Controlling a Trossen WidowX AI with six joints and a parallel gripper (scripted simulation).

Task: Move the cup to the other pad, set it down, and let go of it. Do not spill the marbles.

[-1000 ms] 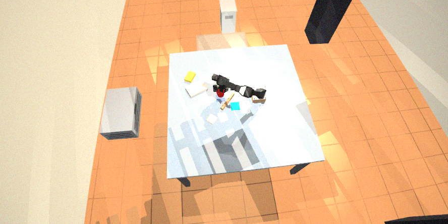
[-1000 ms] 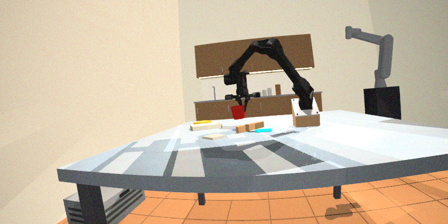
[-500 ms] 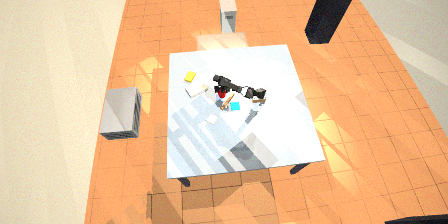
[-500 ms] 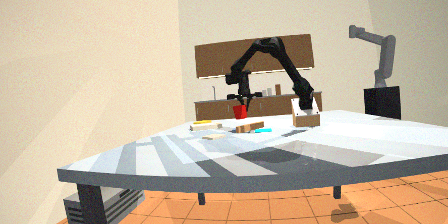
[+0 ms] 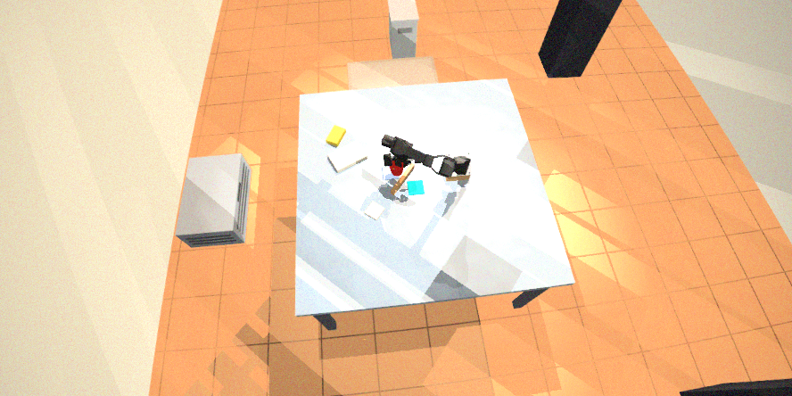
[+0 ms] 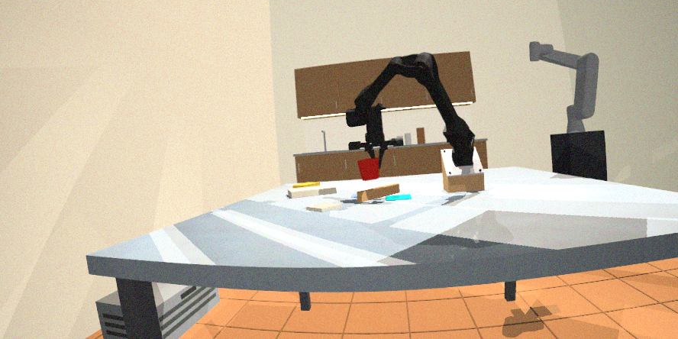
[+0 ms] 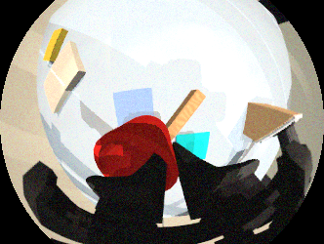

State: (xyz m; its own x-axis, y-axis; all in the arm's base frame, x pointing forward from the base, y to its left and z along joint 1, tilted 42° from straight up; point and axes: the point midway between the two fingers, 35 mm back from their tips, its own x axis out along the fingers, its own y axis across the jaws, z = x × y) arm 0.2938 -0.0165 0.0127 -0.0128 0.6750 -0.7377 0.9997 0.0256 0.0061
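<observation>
My gripper tip is now 6 cm past the cyan pad, 7 cm to the right of it and 10 cm above it. Round my gripper tip: wooden stick (2 cm to the left, 9 cm below); red cup (3 cm ahead); small tan piece (16 cm ahead, 19 cm to the left, 9 cm below).
</observation>
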